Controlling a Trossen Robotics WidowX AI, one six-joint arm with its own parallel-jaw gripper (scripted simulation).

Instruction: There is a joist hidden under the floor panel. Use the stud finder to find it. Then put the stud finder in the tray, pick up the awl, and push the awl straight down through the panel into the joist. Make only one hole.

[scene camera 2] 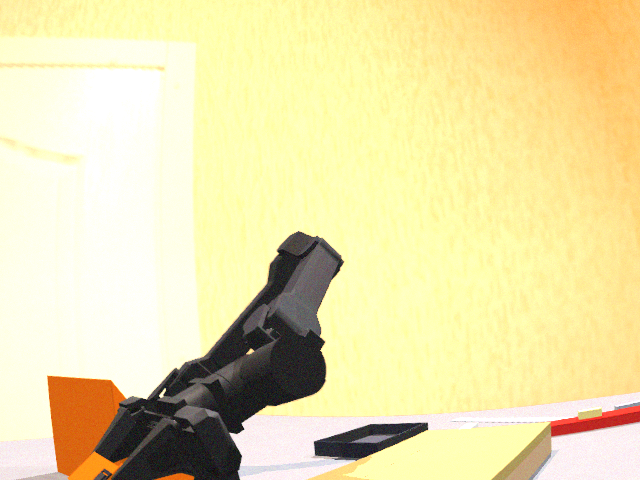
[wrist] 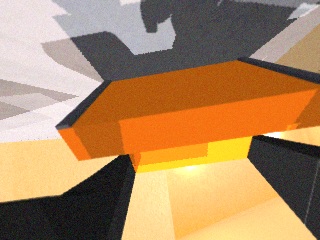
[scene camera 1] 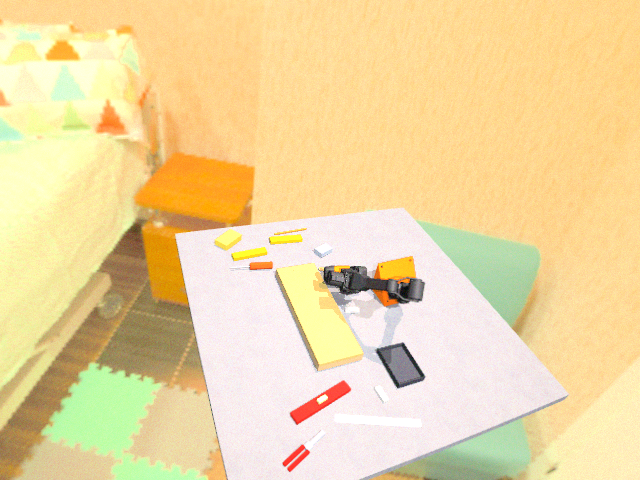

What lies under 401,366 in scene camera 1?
A dark tray.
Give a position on an orange stud finder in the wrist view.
208,114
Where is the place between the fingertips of my gripper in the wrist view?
At 185,145
